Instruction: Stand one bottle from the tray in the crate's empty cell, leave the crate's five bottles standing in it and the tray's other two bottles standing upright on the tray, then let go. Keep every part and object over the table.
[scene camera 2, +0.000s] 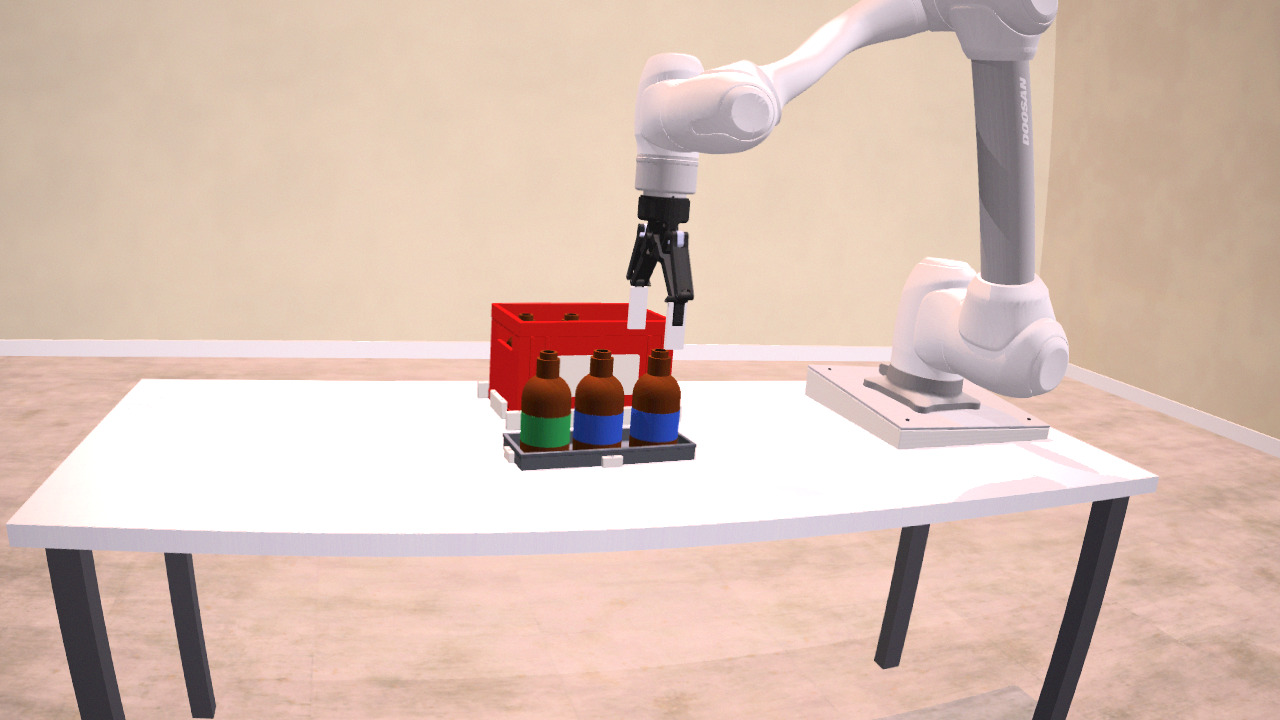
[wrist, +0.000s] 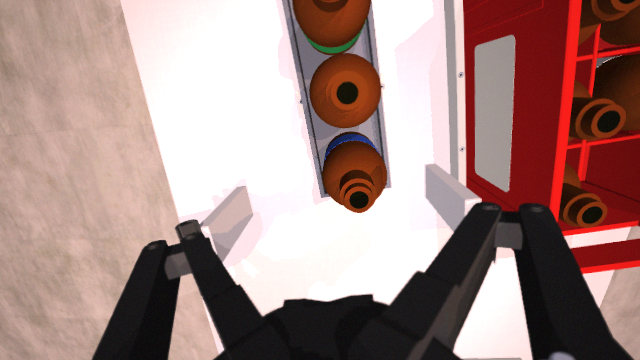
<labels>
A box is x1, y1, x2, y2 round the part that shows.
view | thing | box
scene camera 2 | my gripper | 626, 195, 693, 349
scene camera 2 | blue-labelled bottle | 629, 349, 680, 446
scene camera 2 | green-labelled bottle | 520, 350, 571, 452
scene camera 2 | blue-labelled bottle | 572, 349, 624, 449
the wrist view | my gripper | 92, 163, 633, 359
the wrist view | blue-labelled bottle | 322, 131, 386, 212
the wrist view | blue-labelled bottle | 309, 53, 380, 127
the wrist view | blue-labelled bottle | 567, 79, 625, 142
</labels>
